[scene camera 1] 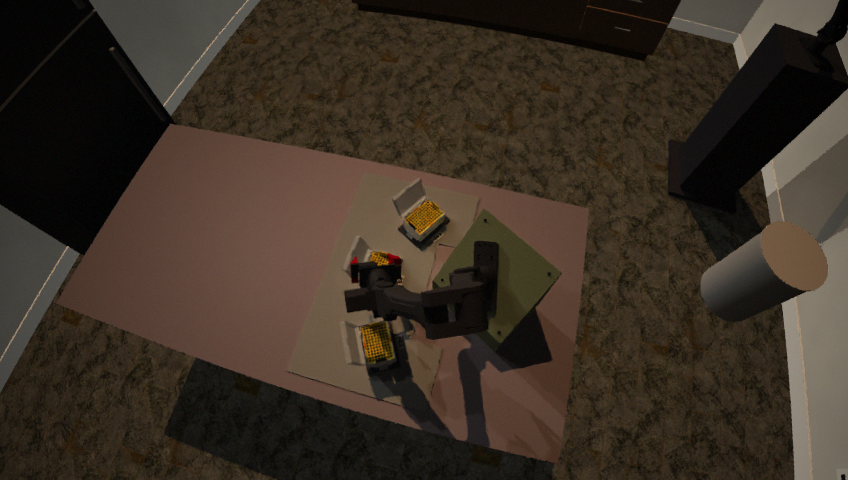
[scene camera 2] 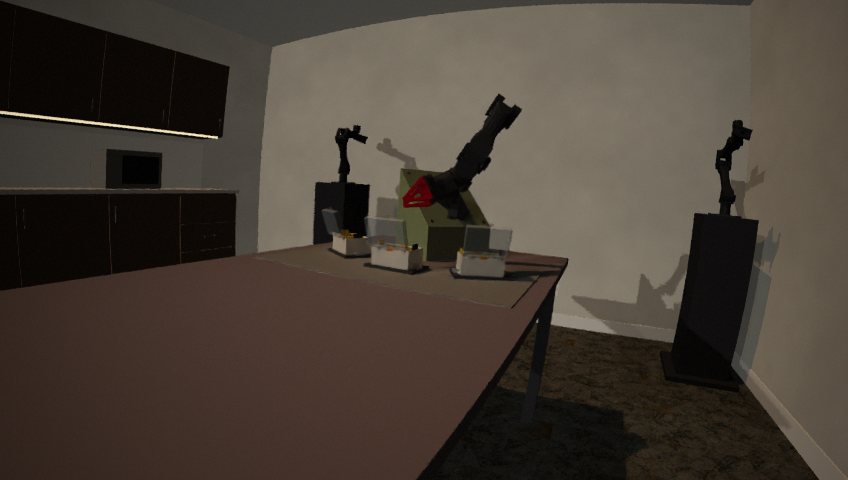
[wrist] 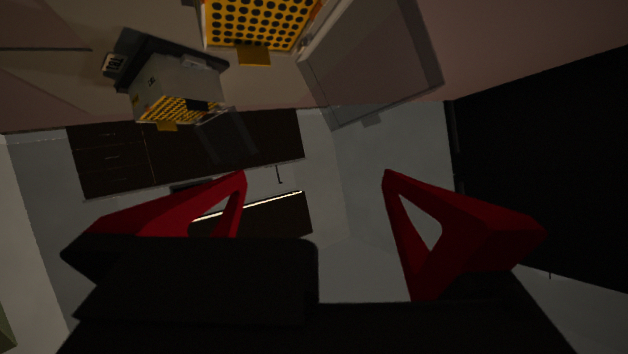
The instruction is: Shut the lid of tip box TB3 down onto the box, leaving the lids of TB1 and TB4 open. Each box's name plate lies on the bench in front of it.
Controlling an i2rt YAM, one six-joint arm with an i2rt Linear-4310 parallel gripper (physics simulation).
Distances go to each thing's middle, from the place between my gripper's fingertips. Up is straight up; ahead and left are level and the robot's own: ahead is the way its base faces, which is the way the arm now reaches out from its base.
Right now my hand is 28 cm to the left of the TB1 lid (scene camera 1: 411, 196), 8 cm above it and 2 cm past it.
